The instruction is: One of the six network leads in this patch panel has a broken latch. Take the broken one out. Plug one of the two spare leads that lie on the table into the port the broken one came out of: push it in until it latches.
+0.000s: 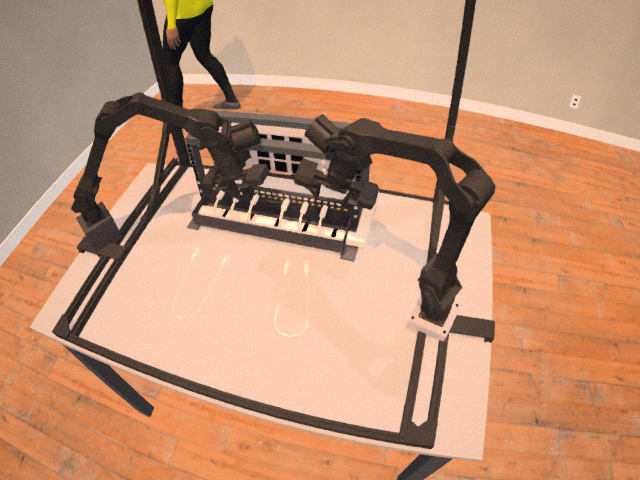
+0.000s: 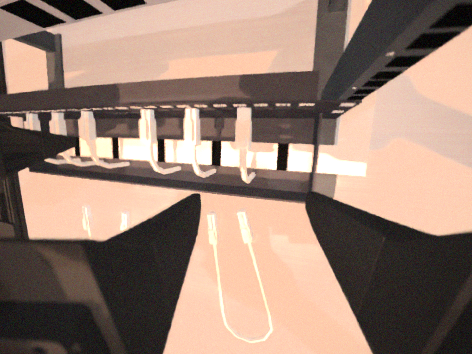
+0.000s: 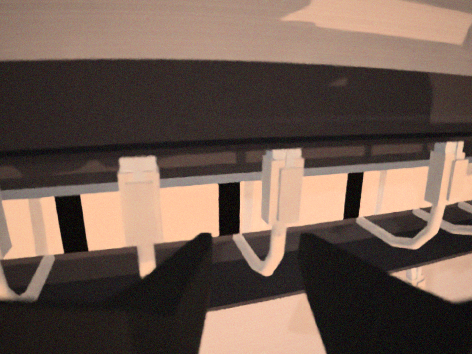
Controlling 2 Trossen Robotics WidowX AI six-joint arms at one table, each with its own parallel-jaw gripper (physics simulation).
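Places are measured from the left arm's base along level axes (x back, y right, z up), in millimetres.
Where they show: left gripper, between the fingertips: (image 1: 329, 202) (image 2: 253, 200); right gripper, between the fingertips: (image 1: 246, 199) (image 2: 69, 141) (image 3: 255, 244); left arm's base, origin of its link: (image 1: 435, 311); right arm's base, origin of its link: (image 1: 93, 216).
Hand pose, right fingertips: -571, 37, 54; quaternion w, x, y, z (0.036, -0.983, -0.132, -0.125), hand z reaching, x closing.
Observation:
Each offset is from my right fingertips to the top centre of the thing, as dx, dy, dz. "pt": to the spot under its first point.
The patch panel (image 1: 268, 207) (image 3: 200, 107) holds six pale leads in a row; their cables bend down at the front. I cannot tell which latch is broken. One spare lead {pt +52, -342, -94} (image 1: 186, 316) lies at the left of the table, the other (image 1: 292, 335) (image 2: 212, 231) nearer the middle, both in U shapes. My left gripper (image 1: 337, 191) (image 2: 253, 200) is open and empty in front of the panel's right part. My right gripper (image 1: 232, 188) (image 3: 255, 244) is partly open and empty; a plugged lead {+7, +29, -5} (image 3: 286, 192) stands beyond the gap between its fingertips, another plug {pt -41, +6, -5} (image 3: 140, 205) to its left.
A dark tray-like bar (image 1: 268, 232) runs along the rack's front below the leads. The rack's side post {pt +247, +199, -96} (image 2: 332, 45) rises at the right. A dark frame (image 1: 232, 403) edges the table. Both arms reach in close together over the rack. A person (image 1: 191, 46) is behind the table.

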